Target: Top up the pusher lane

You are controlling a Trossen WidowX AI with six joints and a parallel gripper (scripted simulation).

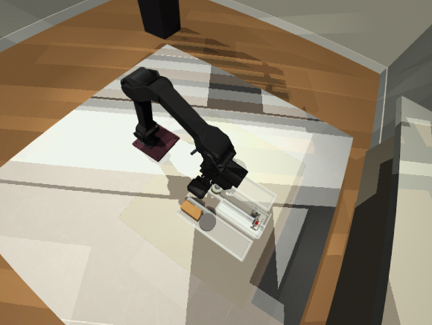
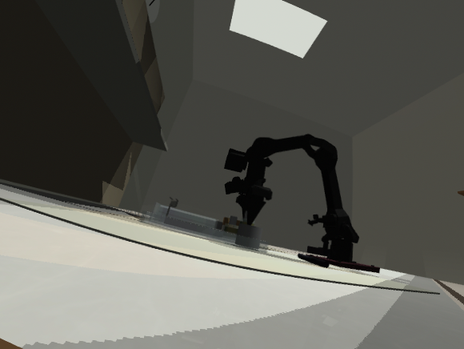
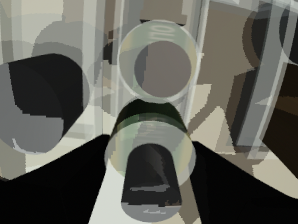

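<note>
My gripper tip is 1 cm short of the brown box, 13 cm to the left of it and 2 cm above it. From my gripper tip the other things lie so: red mark (23 cm ahead, 5 cm to the right, 1 cm above).
</note>
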